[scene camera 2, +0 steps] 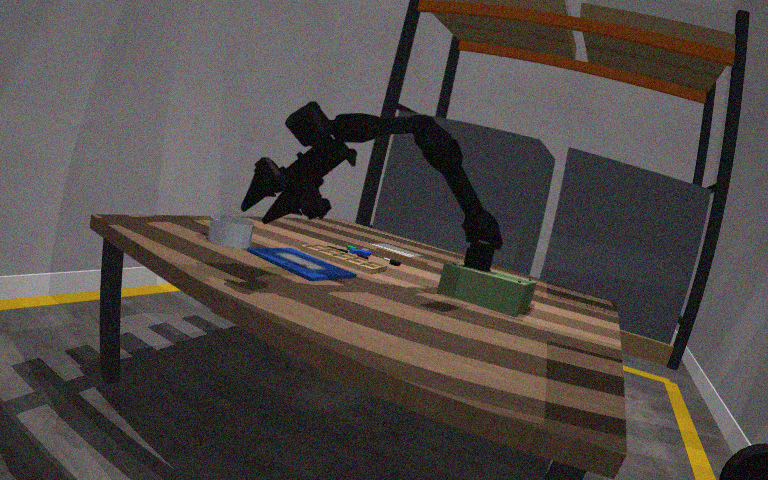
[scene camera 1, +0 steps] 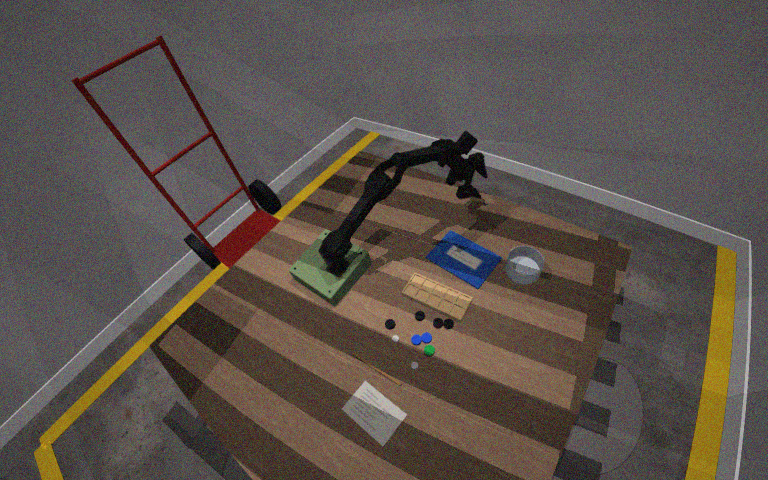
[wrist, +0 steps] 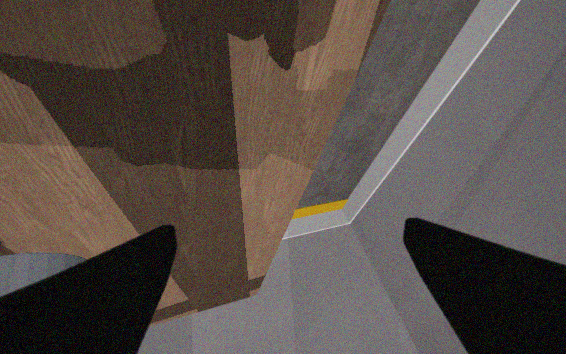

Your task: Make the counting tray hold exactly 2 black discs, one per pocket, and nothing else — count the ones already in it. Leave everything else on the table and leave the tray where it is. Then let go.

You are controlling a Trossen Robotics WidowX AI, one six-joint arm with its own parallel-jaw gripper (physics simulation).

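Note:
Tan counting tray [scene camera 1: 437, 296] on the table, visible in scene camera 2 too [scene camera 2: 368, 266]. Tan counting tray out of frame in the wrist view. Gripper [scene camera 2: 252, 216] open, holding nothing; visible also in scene camera 1 [scene camera 1: 483, 187] and the wrist view [wrist: 292, 232].

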